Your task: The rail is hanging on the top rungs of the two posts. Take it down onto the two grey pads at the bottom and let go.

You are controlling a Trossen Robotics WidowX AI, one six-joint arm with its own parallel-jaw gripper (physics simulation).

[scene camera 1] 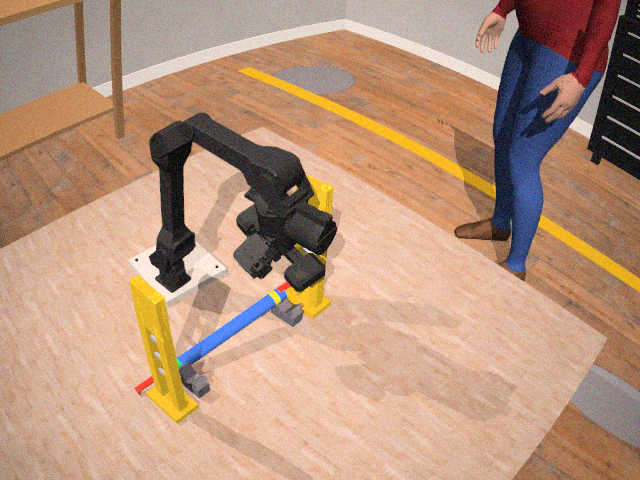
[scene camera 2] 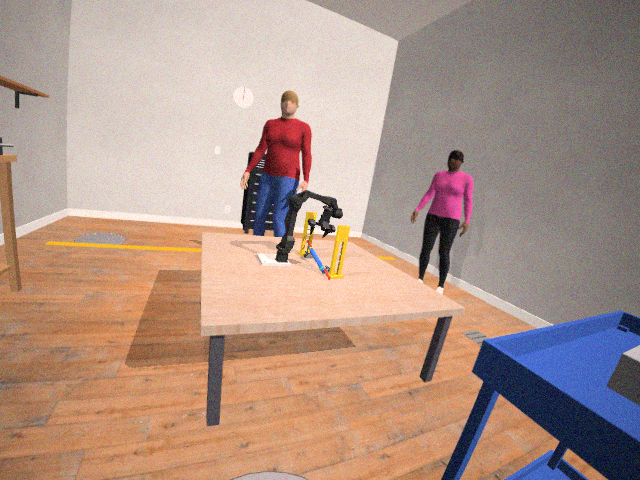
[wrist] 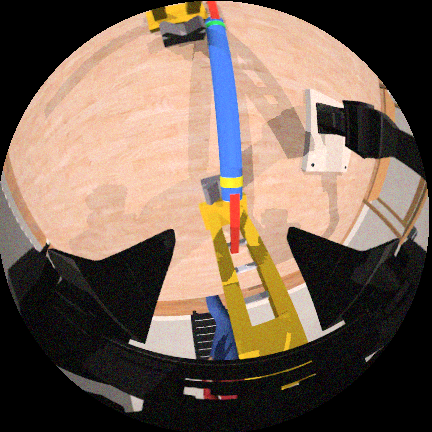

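Where they show: gripper, fingertip midpoint: (scene camera 1: 282, 270) (scene camera 2: 316, 236) (wrist: 233, 234); arm's base, origin of the base link: (scene camera 1: 172, 279) (scene camera 2: 281, 260) (wrist: 326, 118).
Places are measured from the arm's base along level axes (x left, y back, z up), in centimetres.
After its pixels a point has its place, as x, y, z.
Observation:
The blue rail (scene camera 1: 230, 328) @(-4.2, -22.5, 4.0) (scene camera 2: 316, 259) @(-6.9, -20.3, 2.9) (wrist: 227, 115) @(-0.6, -22.7, 4.9) has red ends, a yellow band and a green band. It slants low between the yellow posts (scene camera 1: 155, 310) @(-24.6, -27.1, 26.7) (scene camera 1: 321, 198) @(15.4, -27.5, 26.3) (scene camera 2: 338, 250) @(-24.6, -21.7, 14.4) (wrist: 285, 335) @(15.5, -23.5, 22.1), below their tops. In the wrist view it appears to the robot-base side of the grey pads (scene camera 1: 195, 381) @(-18.1, -25.8, 2.1) (scene camera 1: 287, 311) @(9.0, -26.1, 1.5) (wrist: 182, 32) @(-16.4, -24.2, 0.7) (wrist: 210, 189) @(9.3, -26.6, 2.1). Its contact with pads or rungs cannot be told. My gripper (scene camera 1: 281, 271) @(6.8, -26.2, 14.1) (wrist: 233, 234) @(6.8, -26.2, 14.1) is open and empty, above the yellow-banded end; its fingers stand apart on either side of the red tip in the wrist view.
The arm's white base plate (scene camera 1: 206, 268) @(8.0, -3.2, 0.1) (scene camera 2: 266, 259) @(1.6, 8.8, 0.2) (wrist: 325, 162) @(10.0, 0.1, 0.2) is on the wooden table (scene camera 1: 439, 361) @(19.9, -57.3, -1.7) (scene camera 2: 320, 304) @(-52.7, 2.9, -1.7). A person in red (scene camera 1: 558, 31) (scene camera 2: 286, 149) stands beyond the table, and one in pink (scene camera 2: 451, 196) stands farther right. A blue cart (scene camera 2: 547, 397) is at the front right.

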